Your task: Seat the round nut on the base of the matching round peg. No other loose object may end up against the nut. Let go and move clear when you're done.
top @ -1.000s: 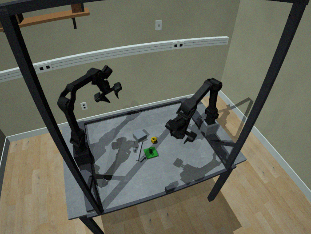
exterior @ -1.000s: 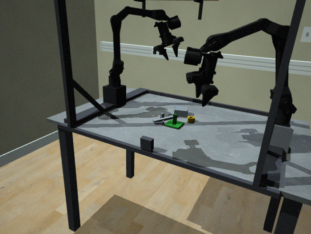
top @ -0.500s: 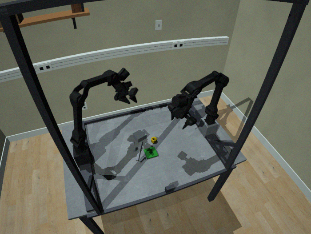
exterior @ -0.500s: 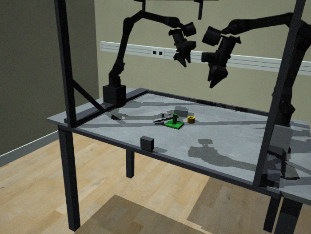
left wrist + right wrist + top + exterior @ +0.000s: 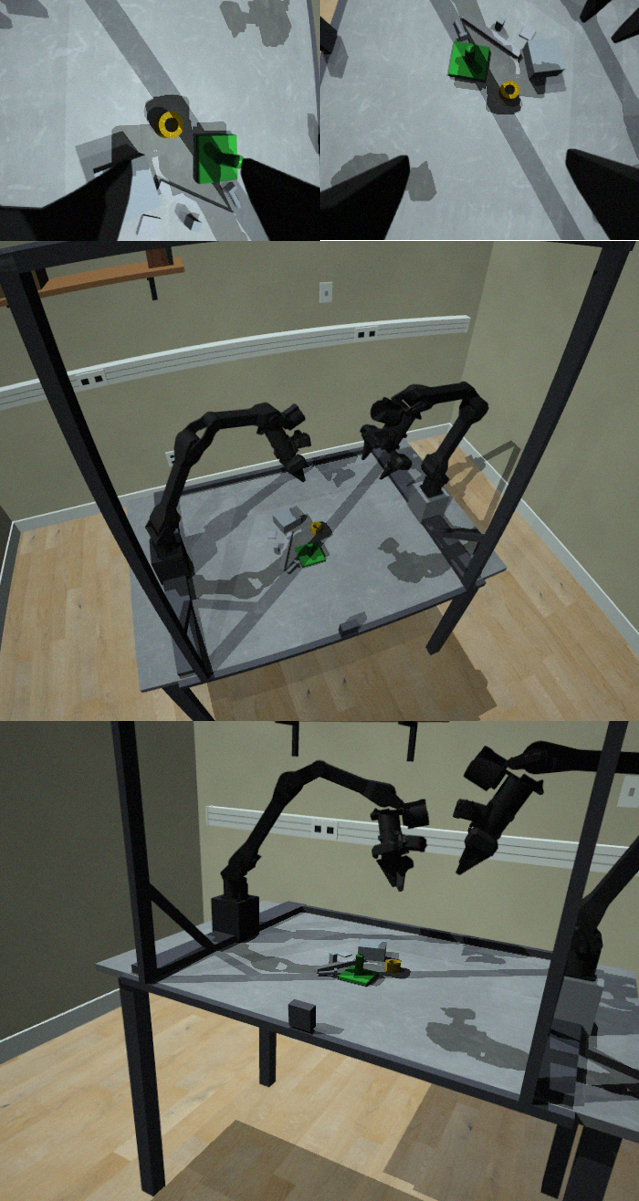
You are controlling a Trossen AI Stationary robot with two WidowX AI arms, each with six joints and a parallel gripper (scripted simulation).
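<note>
Right now my left hand is 140 mm past the thin grey bar, 80 mm to the right of it and 230 mm above it. Also, from my left hand: grey block 20 mm behind, 40 mm to the left, 210 mm below.
</note>
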